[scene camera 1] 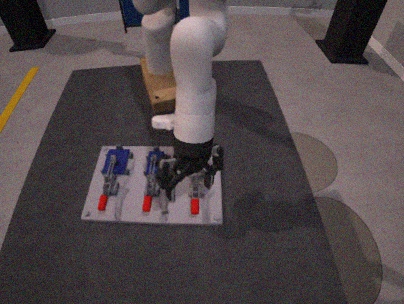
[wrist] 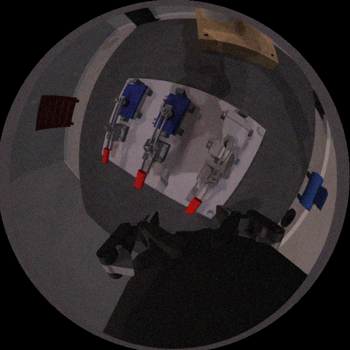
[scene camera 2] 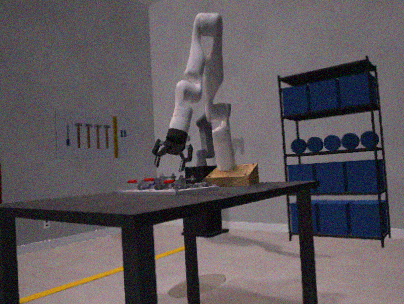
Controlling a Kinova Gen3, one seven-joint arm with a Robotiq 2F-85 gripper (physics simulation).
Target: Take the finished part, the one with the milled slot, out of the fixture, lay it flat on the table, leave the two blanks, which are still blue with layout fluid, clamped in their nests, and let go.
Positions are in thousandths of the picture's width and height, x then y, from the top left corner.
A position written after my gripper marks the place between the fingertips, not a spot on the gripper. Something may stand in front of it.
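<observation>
A finished part (wrist: 667,356) is there for me in the wrist view. I also see a white fixture plate (scene camera 1: 316,683), and the wrist view shows that plate as well (wrist: 501,507). My own gripper (scene camera 1: 472,637) appears too, both in scene camera 2 (scene camera 2: 417,558) and in the wrist view (wrist: 536,613).
</observation>
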